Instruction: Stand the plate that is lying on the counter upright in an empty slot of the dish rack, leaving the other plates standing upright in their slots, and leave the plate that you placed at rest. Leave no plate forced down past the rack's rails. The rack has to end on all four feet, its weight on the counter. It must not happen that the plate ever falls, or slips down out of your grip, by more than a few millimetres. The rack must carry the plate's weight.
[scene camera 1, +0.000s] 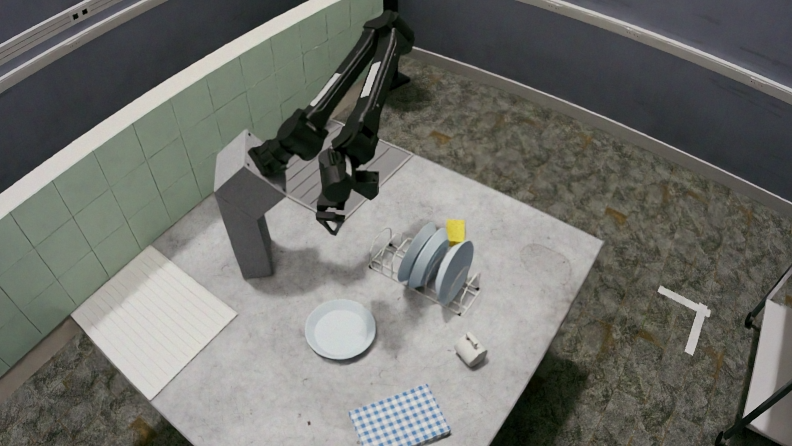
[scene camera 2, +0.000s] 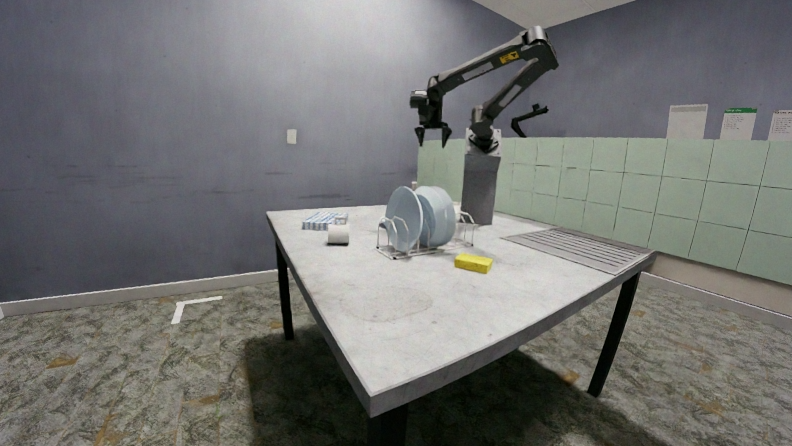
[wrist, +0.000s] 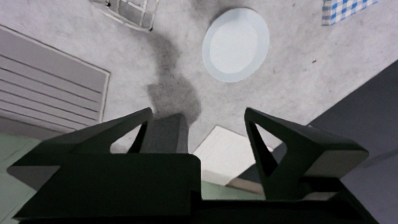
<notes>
In view: the gripper (scene camera 1: 337, 220), a pale blue plate (scene camera 1: 339, 329), a white mug (scene camera 1: 473, 354), a pale blue plate (scene camera 1: 463, 258), a pale blue plate (scene camera 1: 410, 257) and a white ribbed mat (scene camera 1: 151, 319).
The gripper also shows in the wrist view (wrist: 198, 112). The white ribbed mat shows as well in the wrist view (wrist: 224, 154). The wrist view misses the white mug: it is out of frame.
</notes>
